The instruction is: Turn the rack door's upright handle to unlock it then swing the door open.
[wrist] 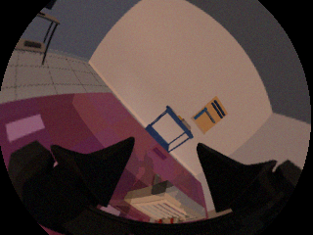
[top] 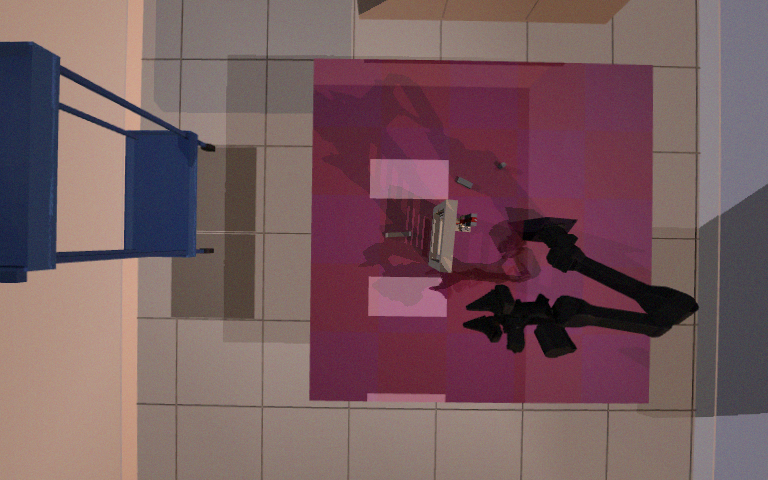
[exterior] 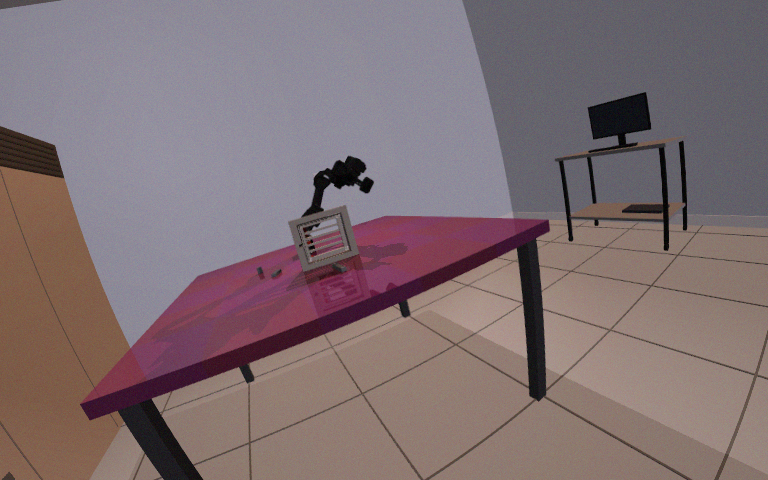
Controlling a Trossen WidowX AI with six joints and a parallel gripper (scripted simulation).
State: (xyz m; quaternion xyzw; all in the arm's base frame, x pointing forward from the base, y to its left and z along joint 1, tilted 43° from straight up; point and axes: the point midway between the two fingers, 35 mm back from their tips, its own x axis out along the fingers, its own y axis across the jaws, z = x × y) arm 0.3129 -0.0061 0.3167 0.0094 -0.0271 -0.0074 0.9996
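My gripper tip is 260 mm to the left of the red handle, 170 mm above it and 90 mm past it.
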